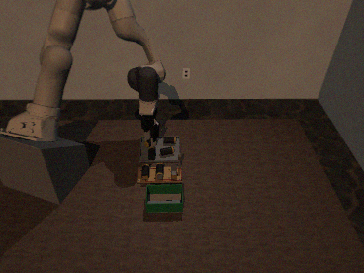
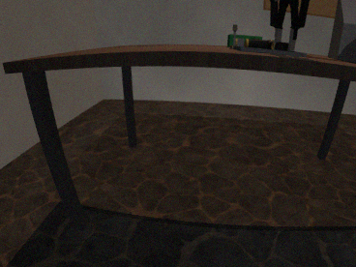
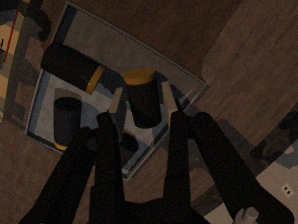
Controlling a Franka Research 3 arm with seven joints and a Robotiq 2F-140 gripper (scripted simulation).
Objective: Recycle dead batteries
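Right now my hand is 14 cm short of the yellow bulb, 17 cm to the left of it and 4 cm below it. From my hand the other things lie so: grey tray (5 cm ahead, 3 cm to the right, 4 cm below); then green recycling box (8 cm ahead, 36 cm to the right, 3 cm below).
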